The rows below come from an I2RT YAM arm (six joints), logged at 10 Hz.
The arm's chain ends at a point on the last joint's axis. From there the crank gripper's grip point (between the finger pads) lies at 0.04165 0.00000 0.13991 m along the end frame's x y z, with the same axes.
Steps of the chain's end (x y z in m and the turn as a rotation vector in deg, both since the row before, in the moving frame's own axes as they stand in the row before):
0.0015, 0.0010, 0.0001, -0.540, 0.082, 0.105
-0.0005, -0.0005, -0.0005, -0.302, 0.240, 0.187
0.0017, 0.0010, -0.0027, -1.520, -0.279, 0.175
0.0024, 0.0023, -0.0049, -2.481, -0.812, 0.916
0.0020, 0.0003, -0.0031, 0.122, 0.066, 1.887
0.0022, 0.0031, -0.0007, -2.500, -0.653, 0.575
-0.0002, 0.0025, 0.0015, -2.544, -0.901, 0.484
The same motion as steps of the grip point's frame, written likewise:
0.0017, 0.0024, 0.0000, -0.540, 0.082, 0.105
0.0001, 0.0004, -0.0007, -0.302, 0.240, 0.187
0.0010, 0.0048, -0.0025, -1.520, -0.279, 0.175
0.0004, 0.0090, -0.0045, -2.481, -0.812, 0.916
0.0021, 0.0014, -0.0031, 0.122, 0.066, 1.887
0.0006, 0.0096, -0.0004, -2.500, -0.653, 0.575
-0.0024, 0.0091, 0.0020, -2.544, -0.901, 0.484

